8 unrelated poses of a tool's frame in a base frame.
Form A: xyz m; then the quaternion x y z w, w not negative.
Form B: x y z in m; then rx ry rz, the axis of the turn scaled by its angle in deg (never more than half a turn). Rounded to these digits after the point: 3 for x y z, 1 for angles.
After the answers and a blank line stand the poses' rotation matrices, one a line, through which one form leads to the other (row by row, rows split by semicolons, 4 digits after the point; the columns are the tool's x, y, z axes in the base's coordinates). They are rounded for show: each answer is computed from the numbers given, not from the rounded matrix.
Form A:
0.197, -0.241, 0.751, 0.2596, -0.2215, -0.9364, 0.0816
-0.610, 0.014, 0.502, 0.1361, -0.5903, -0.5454, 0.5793
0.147, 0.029, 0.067, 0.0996, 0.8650, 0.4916, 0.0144
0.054, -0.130, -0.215, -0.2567, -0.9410, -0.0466, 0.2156
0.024, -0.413, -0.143, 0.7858, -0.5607, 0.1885, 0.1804
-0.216, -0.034, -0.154, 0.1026, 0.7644, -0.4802, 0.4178
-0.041, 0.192, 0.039, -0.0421, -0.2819, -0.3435, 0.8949
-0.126, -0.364, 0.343, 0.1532, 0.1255, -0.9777, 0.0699
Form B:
0.197, -0.241, 0.751, 44.4, -37.9, -160.3
-0.610, 0.014, 0.502, 18.2, -79.1, -73.1
0.147, 0.029, 0.067, 17.8, 154.3, 87.7
0.054, -0.130, -0.215, -40.8, -149.5, -7.4
0.024, -0.413, -0.143, 127.2, -90.8, 30.5
-0.216, -0.034, -0.154, 14.7, 109.9, -69.0
-0.041, 0.192, 0.039, -5.0, -33.5, -40.8
-0.126, -0.364, 0.343, 26.4, 21.6, -168.6

-0.8519 0.0378 -0.5223; -0.2678 -0.8886 0.3725; -0.4500 0.4572 0.7671
-0.2918 0.4712 -0.8324; -0.7926 0.3680 0.4862; 0.5354 0.8016 0.2661
-0.9797 0.1581 0.1228; 0.1865 0.4968 0.8476; 0.0730 0.8533 -0.5163
-0.7753 0.5032 -0.3818; 0.4630 0.8639 0.1984; 0.4297 -0.0230 -0.9027
0.3001 -0.9493 0.0940; -0.8132 -0.3061 -0.4949; 0.4986 0.0721 -0.8638
-0.6298 0.5581 0.5402; -0.2444 0.5178 -0.8199; -0.7373 -0.6484 -0.1897
0.6051 0.6385 -0.4756; -0.5910 0.7605 0.2690; 0.5334 0.1183 0.8375
-0.9433 0.1751 -0.2820; -0.0982 -0.9587 -0.2668; -0.3171 -0.2240 0.9216

